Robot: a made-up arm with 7 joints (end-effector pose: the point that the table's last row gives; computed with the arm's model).
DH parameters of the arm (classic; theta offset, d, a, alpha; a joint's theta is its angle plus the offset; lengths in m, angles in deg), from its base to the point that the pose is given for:
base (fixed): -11.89 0 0.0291 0
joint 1: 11.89 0.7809 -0.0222 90
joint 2: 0 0.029 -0.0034 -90
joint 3: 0 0.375 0.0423 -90
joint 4: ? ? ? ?
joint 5: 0 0.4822 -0.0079 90
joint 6: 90 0.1 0.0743 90
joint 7: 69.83 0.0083 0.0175 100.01
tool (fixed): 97.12 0.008 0 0
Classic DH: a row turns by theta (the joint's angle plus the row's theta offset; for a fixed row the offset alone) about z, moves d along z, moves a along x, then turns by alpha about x.
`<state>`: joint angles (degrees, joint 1 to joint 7).
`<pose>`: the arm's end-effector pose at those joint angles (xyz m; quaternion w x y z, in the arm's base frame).
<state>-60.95 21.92 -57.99 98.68 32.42 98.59 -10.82</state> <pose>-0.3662 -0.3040 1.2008 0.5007 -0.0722 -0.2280 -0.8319</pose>
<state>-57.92 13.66 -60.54 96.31 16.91 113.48 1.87</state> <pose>-0.3266 -0.3421 1.2294 0.4693 -0.2059 -0.2001 -0.8351</pose>
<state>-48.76 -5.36 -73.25 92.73 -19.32 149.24 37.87</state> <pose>-0.2169 -0.4428 1.2392 0.6063 -0.4681 -0.1892 -0.6143</pose>
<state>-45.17 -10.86 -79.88 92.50 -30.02 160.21 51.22</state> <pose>-0.1932 -0.4657 1.2324 0.6991 -0.4738 -0.1781 -0.5049</pose>
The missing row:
joint 4: 0 0.1094 -0.0297 90
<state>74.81 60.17 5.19 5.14 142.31 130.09 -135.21</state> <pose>-0.2538 -0.6048 1.3034 0.4547 0.5758 -0.6383 0.2330</pose>
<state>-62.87 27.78 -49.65 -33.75 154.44 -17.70 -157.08</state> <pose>0.0986 0.5165 1.4925 0.4862 0.7976 0.1004 -0.3425</pose>
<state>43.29 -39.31 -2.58 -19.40 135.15 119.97 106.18</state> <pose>0.3074 0.4156 1.4435 0.5115 -0.7924 -0.2893 -0.1640</pose>
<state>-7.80 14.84 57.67 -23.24 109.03 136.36 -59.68</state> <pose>-0.2802 0.0054 1.5272 0.3630 0.6666 -0.5978 0.2578</pose>
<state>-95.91 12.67 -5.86 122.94 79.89 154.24 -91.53</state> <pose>-0.0253 -0.3031 0.9719 0.2208 -0.0987 0.3640 -0.8994</pose>
